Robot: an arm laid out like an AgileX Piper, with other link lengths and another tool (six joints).
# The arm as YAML. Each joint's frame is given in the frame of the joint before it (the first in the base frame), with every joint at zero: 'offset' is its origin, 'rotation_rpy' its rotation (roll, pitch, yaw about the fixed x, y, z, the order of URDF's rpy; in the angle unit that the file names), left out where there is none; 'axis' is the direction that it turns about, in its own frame. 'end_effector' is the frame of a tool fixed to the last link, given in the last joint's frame.
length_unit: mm
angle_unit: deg
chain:
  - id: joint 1
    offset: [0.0, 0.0, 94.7]
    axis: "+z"
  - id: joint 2
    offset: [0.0, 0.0, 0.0]
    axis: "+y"
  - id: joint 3
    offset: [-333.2, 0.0, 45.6]
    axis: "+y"
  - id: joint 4
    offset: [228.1, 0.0, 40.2]
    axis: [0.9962, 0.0, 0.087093]
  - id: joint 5
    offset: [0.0, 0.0, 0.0]
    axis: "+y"
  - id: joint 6
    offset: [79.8, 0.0, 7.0]
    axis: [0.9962, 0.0, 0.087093]
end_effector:
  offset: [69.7, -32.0, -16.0]
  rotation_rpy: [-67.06, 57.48, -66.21]
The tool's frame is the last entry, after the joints.
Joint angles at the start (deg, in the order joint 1, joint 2, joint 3, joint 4, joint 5, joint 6):
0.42 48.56 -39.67 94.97 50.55 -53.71
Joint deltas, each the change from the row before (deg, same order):
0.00 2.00 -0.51 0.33 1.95 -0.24
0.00 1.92 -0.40 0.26 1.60 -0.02
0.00 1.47 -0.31 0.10 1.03 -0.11
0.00 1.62 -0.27 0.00 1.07 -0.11
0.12 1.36 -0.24 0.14 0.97 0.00
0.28 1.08 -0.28 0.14 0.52 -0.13
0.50 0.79 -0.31 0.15 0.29 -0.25
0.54 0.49 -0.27 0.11 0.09 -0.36
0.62 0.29 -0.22 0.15 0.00 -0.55
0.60 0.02 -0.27 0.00 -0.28 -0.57
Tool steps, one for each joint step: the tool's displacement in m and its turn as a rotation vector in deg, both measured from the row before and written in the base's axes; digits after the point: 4 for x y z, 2 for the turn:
0.0055 0.0036 -0.0010 0.33 1.13 1.90
0.0056 0.0029 -0.0018 0.41 1.36 1.56
0.0047 0.0018 -0.0017 0.16 0.97 1.00
0.0051 0.0017 -0.0027 0.09 1.15 1.05
0.0039 0.0020 -0.0019 0.30 1.03 1.05
0.0033 0.0017 -0.0012 0.16 0.64 0.76
0.0022 0.0020 -0.0003 0.07 0.24 0.76
0.0013 0.0018 0.0002 -0.06 -0.10 0.61
0.0005 0.0019 0.0006 -0.13 -0.40 0.60
0.0000 0.0013 0.0013 -0.33 -0.72 0.34

